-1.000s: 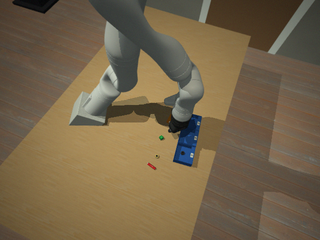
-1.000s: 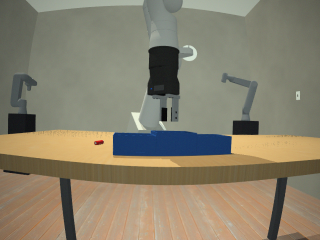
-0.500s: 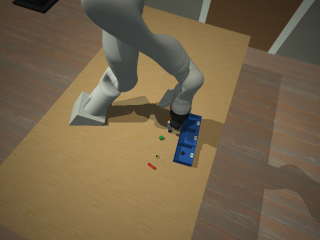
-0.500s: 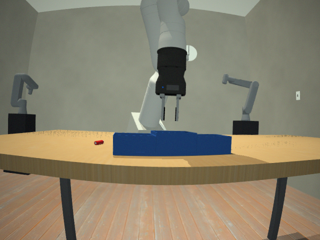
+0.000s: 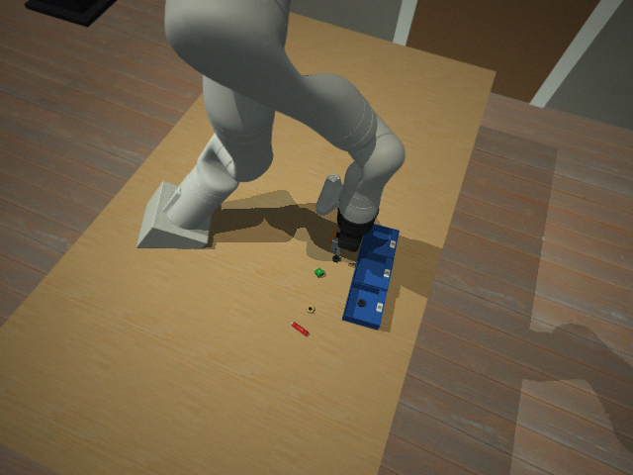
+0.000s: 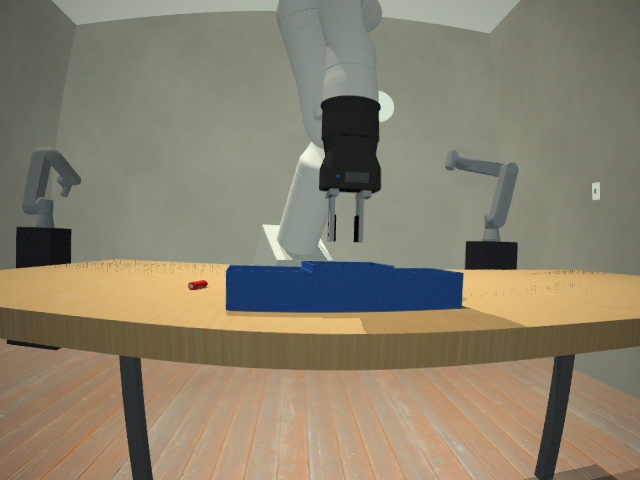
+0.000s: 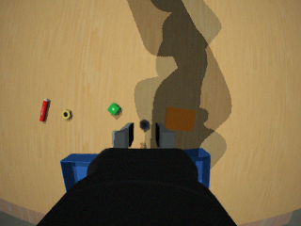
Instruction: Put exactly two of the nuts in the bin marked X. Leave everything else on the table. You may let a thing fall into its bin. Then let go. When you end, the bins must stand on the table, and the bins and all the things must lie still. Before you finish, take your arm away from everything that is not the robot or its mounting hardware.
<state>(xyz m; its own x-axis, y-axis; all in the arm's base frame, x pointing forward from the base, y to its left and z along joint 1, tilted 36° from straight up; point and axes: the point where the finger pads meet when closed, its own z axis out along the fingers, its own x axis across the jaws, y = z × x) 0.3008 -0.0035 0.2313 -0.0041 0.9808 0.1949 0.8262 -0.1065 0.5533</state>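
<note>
Now: the green block 30 mm behind my hand, 50 mm to the right of it and 80 mm below it. The rest, counted from my hand: yellow nut 10 mm behind, 150 mm to the right, 80 mm below; row of blue bins 100 mm ahead, 20 mm to the right, 60 mm below; flat orange piece 10 mm behind, 60 mm to the left, 80 mm below.
</note>
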